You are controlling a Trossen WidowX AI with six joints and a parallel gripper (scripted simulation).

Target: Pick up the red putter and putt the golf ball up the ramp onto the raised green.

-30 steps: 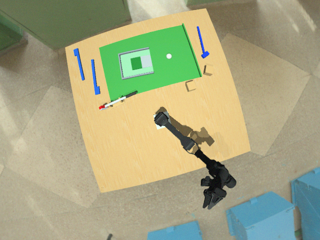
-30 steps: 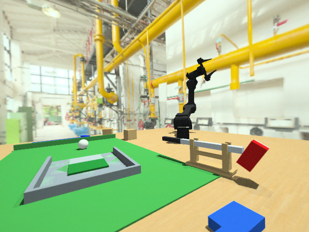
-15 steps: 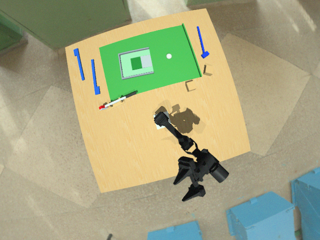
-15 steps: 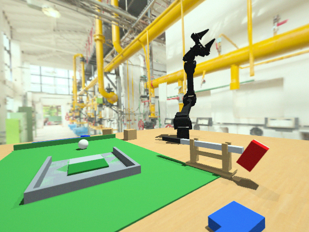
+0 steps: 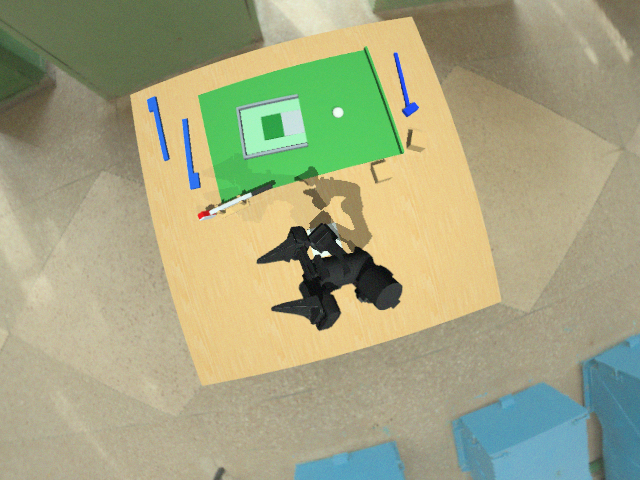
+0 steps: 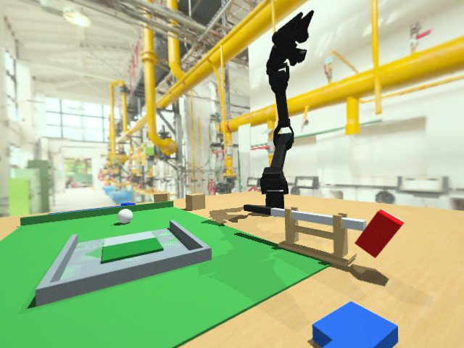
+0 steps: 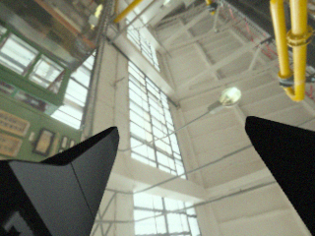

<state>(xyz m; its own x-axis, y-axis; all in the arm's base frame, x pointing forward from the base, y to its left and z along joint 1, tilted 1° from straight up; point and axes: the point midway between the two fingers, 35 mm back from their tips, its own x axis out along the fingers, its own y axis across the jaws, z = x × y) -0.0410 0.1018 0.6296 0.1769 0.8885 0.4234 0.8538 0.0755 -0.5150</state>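
Right now the red putter is 27 cm ahead of my gripper tip, 14 cm to the left of it and 59 cm below it. The rest, counted from my gripper tip: wooden rack 27 cm ahead, 16 cm to the left, 62 cm below; white golf ball 48 cm ahead, 34 cm to the right, 63 cm below.
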